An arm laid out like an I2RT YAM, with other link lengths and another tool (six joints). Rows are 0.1 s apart.
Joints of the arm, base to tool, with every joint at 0 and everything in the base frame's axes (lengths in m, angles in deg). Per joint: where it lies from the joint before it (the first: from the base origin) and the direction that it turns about. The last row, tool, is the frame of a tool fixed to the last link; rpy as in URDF.
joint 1: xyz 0 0 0.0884 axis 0 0 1
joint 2: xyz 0.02 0.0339 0.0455 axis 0 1 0
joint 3: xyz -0.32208 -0.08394 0 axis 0 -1 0
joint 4: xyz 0.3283 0.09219 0.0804 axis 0 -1 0
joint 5: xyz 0.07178 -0.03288 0.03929 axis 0 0 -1
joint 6: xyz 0.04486 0 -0.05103 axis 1 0 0
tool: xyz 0.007 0.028 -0.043 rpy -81.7 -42.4 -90
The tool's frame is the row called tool.
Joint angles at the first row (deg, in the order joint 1, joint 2, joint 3, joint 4, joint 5, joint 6):
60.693 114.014 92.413 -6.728 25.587 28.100
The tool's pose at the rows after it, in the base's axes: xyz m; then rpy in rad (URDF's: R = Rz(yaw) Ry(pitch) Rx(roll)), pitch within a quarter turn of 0, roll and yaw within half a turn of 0:
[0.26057 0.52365 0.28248 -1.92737 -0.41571 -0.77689]
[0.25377 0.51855 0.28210 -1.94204 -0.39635 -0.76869]
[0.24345 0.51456 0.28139 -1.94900 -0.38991 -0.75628]
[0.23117 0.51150 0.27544 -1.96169 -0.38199 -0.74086]
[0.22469 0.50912 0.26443 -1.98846 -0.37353 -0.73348]
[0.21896 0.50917 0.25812 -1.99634 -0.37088 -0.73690]
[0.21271 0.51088 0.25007 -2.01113 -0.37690 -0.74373]
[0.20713 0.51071 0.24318 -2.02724 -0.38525 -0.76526]
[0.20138 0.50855 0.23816 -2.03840 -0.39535 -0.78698]
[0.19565 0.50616 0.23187 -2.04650 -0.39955 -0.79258]
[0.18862 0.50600 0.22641 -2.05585 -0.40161 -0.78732]
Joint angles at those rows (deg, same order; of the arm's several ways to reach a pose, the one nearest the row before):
60.736 113.160 91.007 -6.796 24.703 28.695
60.967 111.972 89.467 -7.425 24.159 29.963
61.650 110.624 87.610 -7.379 24.039 30.459
62.573 109.549 85.328 -7.011 23.995 31.211
63.020 109.421 83.652 -7.170 24.049 32.331
63.601 109.349 82.606 -6.893 24.694 33.135
64.390 109.704 81.989 -7.130 25.986 33.964
65.107 109.807 81.306 -7.908 27.963 35.290
65.765 109.484 80.314 -8.557 29.882 36.455
66.305 109.171 78.985 -8.369 30.742 37.136
67.024 109.134 78.148 -8.343 31.182 37.663

